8 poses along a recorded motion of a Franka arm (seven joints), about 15 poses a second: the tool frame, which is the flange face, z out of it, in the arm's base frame.
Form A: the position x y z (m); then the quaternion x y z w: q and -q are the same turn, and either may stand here.
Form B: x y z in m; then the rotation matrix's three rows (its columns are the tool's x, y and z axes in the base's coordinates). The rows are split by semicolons. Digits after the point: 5 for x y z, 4 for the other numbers.
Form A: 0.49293, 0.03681, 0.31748, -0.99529, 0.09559, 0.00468, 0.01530
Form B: 0.49293, 0.03681, 0.31748; 0.9817, -0.1904, -0.0064; -0.1901, -0.9813, 0.0314; -0.0122, -0.0296, -0.9995
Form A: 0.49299, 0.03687, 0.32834, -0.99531, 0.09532, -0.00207, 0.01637
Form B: 0.49299, 0.03687, 0.32834; 0.9818, -0.1897, 0.0072; -0.1898, -0.9813, 0.0322; 0.0010, -0.0330, -0.9995
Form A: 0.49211, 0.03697, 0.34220, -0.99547, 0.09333, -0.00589, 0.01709
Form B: 0.49211, 0.03697, 0.34220; 0.9825, -0.1856, 0.0149; -0.1860, -0.9820, 0.0329; 0.0085, -0.0351, -0.9993
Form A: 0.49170, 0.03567, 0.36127, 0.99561, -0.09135, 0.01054, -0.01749
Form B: 0.49170, 0.03567, 0.36127; 0.9831, -0.1815, 0.0242; -0.1823, -0.9827, 0.0329; 0.0178, -0.0368, -0.9992
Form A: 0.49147, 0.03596, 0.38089, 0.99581, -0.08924, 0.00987, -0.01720
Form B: 0.49147, 0.03596, 0.38089; 0.9839, -0.1774, 0.0227; -0.1781, -0.9835, 0.0325; 0.0166, -0.0360, -0.9992
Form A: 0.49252, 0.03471, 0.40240, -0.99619, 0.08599, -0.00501, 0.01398
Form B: 0.49252, 0.03471, 0.40240; 0.9852, -0.1712, 0.0124; -0.1715, -0.9848, 0.0270; 0.0076, -0.0287, -0.9996
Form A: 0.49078, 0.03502, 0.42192, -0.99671, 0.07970, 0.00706, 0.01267
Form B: 0.49078, 0.03502, 0.42192; 0.9872, -0.1591, -0.0121; -0.1587, -0.9870, 0.0264; -0.0161, -0.0241, -0.9996
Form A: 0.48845, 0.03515, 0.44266, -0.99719, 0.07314, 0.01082, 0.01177
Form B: 0.48845, 0.03515, 0.44266; 0.9891, -0.1461, -0.0199; -0.1456, -0.9890, 0.0251; -0.0233, -0.0219, -0.9995
